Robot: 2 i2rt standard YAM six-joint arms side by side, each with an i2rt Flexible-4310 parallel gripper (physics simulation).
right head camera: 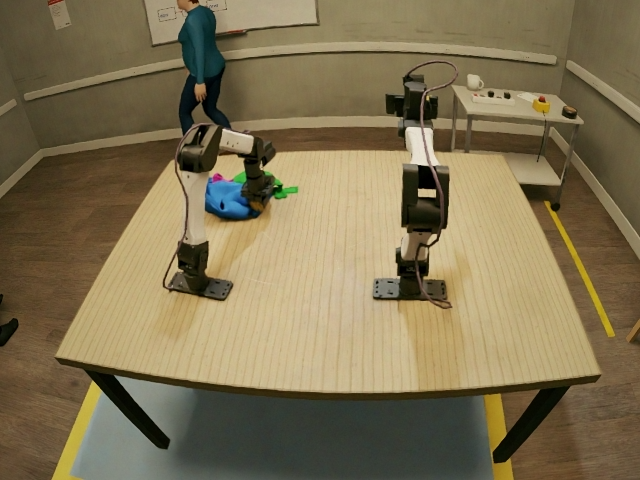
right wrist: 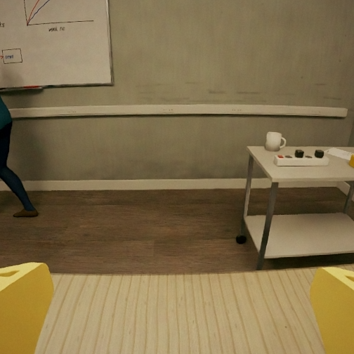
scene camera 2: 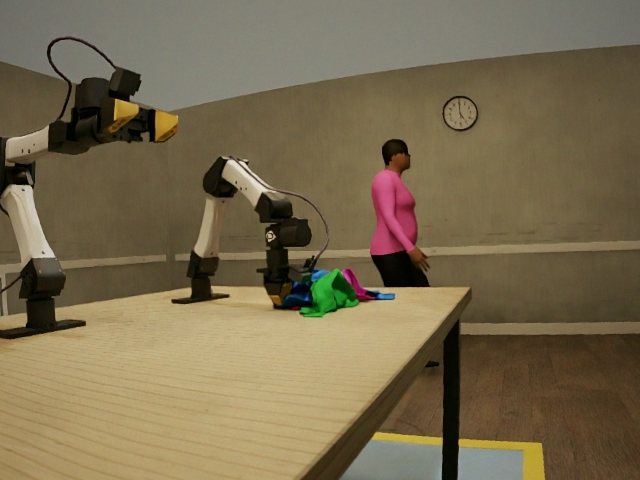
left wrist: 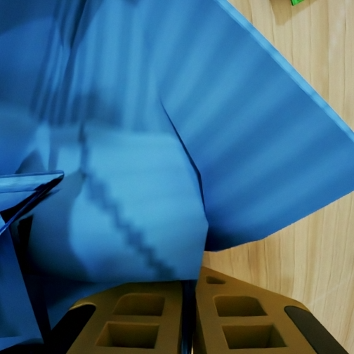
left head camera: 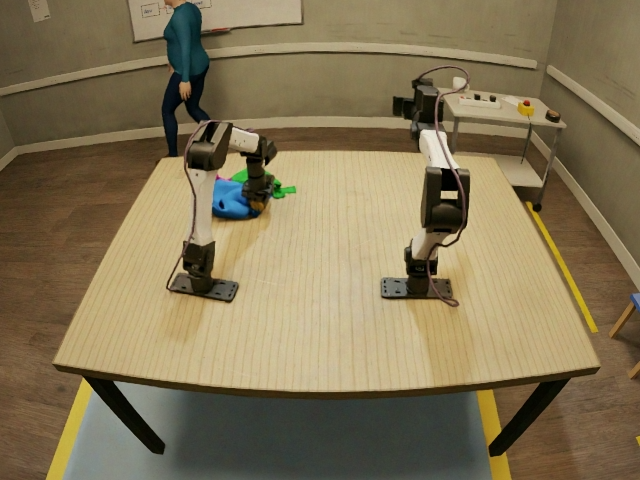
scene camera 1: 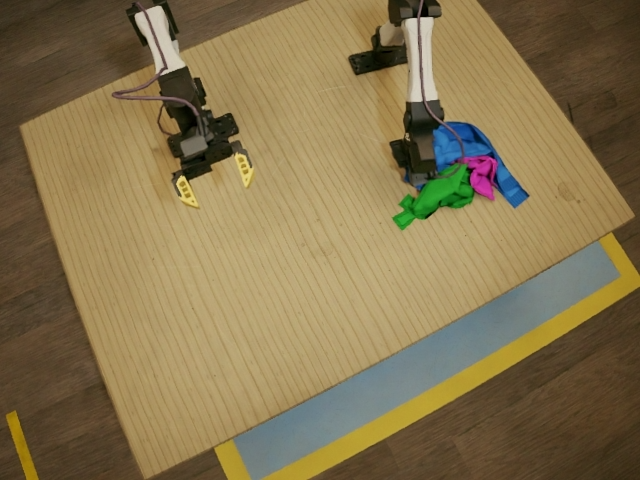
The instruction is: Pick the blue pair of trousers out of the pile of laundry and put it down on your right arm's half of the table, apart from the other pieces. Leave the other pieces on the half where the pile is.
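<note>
The blue trousers point(left head camera: 232, 205) point(right head camera: 227, 202) point(scene camera 1: 460, 138) point(left wrist: 145, 210) lie bunched in the pile, with one leg reaching outward in scene camera 1. A green piece point(scene camera 1: 444, 193) point(scene camera 2: 333, 293) and a magenta piece point(scene camera 1: 483, 175) point(scene camera 2: 356, 284) lie against and over them. My left gripper point(left head camera: 258, 204) point(right head camera: 256, 204) point(scene camera 2: 277, 299) point(left wrist: 187, 278) points down at the pile's near edge, low over the table, shut on a fold of the blue trousers. Its fingertips are hidden in scene camera 1. My right gripper point(scene camera 1: 223, 196) point(scene camera 2: 139, 129) point(right wrist: 180, 280) is open and empty, raised high over the other half.
The wooden table point(left head camera: 330, 310) point(scene camera 1: 289, 310) carries both arm bases. A trolley point(left head camera: 498, 113) point(right wrist: 300, 173) stands beyond the table's far right corner in the head camera views. A person in teal point(left head camera: 188, 46) point(right head camera: 201, 46) and one in pink point(scene camera 2: 395, 206) are in the room, off the table.
</note>
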